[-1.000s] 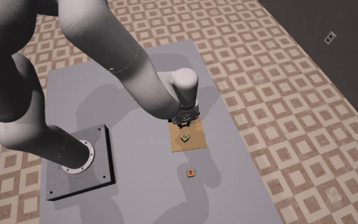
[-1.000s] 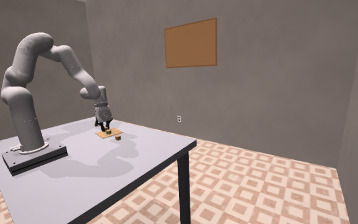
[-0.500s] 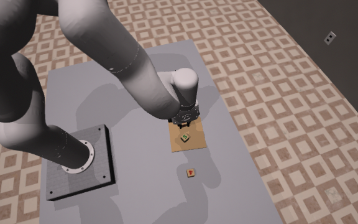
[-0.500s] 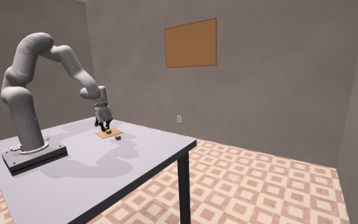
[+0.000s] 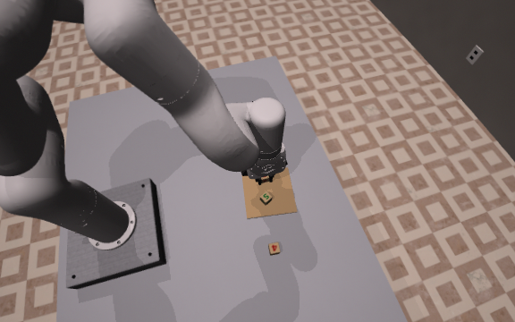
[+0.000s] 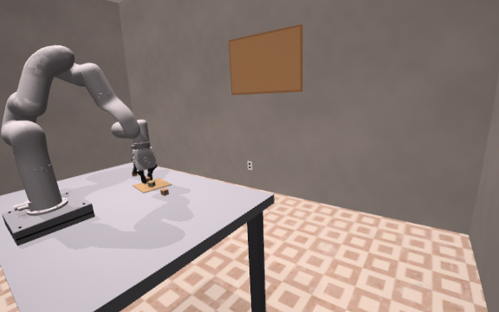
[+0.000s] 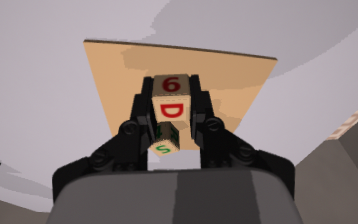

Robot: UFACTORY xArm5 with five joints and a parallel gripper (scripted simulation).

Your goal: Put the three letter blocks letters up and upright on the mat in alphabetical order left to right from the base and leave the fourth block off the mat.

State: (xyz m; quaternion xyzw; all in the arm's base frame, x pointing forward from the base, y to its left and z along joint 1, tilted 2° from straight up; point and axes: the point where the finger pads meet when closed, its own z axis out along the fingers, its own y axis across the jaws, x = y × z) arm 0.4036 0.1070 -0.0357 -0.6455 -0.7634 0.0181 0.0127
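My gripper is now 1 cm above the wooden letter block. Also, from my hand: tan mat 4 cm to the right, 3 cm below, 1 cm ahead.
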